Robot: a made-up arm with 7 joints.
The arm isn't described. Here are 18 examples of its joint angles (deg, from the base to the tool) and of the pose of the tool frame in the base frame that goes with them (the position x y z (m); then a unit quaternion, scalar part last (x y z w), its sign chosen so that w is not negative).
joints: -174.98 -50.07 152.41 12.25 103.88 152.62 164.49
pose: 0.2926 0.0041 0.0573 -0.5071 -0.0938 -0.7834 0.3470
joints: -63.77 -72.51 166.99 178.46 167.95 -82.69 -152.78
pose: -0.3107 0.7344 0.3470 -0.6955 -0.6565 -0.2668 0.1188
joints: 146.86 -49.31 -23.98 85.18 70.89 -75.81 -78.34
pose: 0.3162 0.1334 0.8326 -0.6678 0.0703 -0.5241 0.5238
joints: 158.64 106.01 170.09 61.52 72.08 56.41 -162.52
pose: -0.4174 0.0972 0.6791 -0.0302 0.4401 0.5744 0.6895
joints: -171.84 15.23 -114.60 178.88 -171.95 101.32 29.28
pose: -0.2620 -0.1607 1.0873 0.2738 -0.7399 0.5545 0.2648
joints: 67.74 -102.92 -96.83 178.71 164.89 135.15 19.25
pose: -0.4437 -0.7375 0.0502 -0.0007 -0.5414 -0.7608 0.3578
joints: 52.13 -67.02 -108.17 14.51 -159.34 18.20 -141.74
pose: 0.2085 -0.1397 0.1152 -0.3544 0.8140 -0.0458 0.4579
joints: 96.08 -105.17 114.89 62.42 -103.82 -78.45 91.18
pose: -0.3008 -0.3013 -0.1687 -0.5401 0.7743 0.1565 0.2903
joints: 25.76 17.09 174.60 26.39 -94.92 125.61 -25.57
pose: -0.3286 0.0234 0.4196 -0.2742 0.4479 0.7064 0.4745
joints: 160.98 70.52 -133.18 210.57 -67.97 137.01 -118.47
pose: -0.7642 0.0500 0.4300 0.3501 0.2290 0.5560 0.7182
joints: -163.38 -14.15 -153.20 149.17 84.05 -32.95 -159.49
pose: 0.4476 0.1203 1.0116 0.4384 0.1260 0.8255 0.3323
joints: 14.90 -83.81 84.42 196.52 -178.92 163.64 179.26
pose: -0.6441 -0.3913 0.2536 0.4711 0.5737 0.5449 0.3898
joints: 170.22 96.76 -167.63 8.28 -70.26 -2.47 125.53
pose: 0.0245 0.1338 0.4409 -0.5568 0.2439 -0.7541 0.2486
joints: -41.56 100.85 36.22 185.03 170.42 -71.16 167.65
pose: 0.6178 -0.5138 -0.0310 -0.9167 0.3169 -0.1952 0.1454
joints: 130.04 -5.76 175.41 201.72 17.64 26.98 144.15
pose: -0.0824 0.1156 1.1336 -0.0438 0.1038 -0.5974 0.7940
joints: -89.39 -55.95 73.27 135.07 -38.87 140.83 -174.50
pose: 0.3065 0.5057 0.7482 0.4032 0.6744 -0.6022 0.1412
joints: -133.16 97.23 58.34 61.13 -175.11 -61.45 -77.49
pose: 0.1072 -0.3909 -0.0346 0.0117 0.6360 0.5532 0.5380
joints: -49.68 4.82 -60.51 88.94 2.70 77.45 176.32
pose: -0.1752 -0.5826 0.6274 0.7985 0.5966 -0.0738 0.0324
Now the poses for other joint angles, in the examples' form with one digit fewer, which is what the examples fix.
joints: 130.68 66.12 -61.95 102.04 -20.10 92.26 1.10
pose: -0.007 0.785 0.210 0.595 0.479 0.216 0.609
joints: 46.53 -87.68 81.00 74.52 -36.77 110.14 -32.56
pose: -0.580 0.102 0.361 0.319 0.419 0.553 0.646
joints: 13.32 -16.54 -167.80 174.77 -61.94 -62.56 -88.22
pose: -0.152 -0.141 1.039 -0.066 0.427 -0.759 0.487
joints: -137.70 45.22 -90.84 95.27 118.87 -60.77 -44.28
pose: -0.523 0.147 0.650 -0.573 -0.172 -0.424 0.680
